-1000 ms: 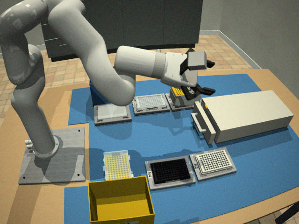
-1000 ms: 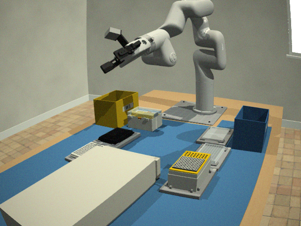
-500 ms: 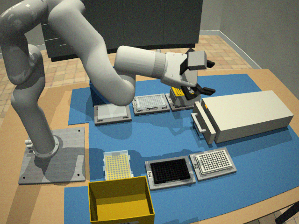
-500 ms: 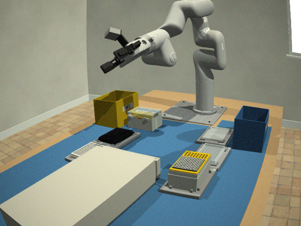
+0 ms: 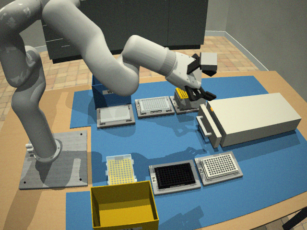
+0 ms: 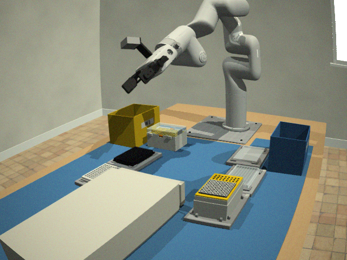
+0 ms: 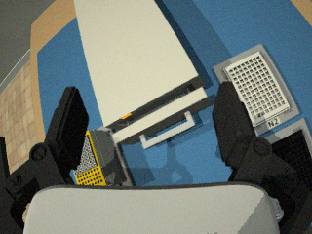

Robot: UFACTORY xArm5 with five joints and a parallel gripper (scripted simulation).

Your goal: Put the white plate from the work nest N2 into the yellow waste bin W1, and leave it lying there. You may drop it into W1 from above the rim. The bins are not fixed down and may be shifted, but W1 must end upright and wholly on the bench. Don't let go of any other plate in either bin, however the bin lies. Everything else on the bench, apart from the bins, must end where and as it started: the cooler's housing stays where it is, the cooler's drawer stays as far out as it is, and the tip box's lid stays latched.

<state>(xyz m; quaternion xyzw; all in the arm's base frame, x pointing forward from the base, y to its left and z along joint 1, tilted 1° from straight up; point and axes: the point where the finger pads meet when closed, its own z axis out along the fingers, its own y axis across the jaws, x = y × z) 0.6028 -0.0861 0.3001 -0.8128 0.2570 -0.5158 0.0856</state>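
My gripper is now 280 mm above the white plate, 120 mm to the left of it and 40 mm short of it. The rest, counted from my hand: drawer: 270 mm below, 180 mm ahead, 70 mm to the left; then black plate: 280 mm below, 130 mm behind, 120 mm to the right; then grey nest N2: 290 mm below, 120 mm to the right, 40 mm ahead.
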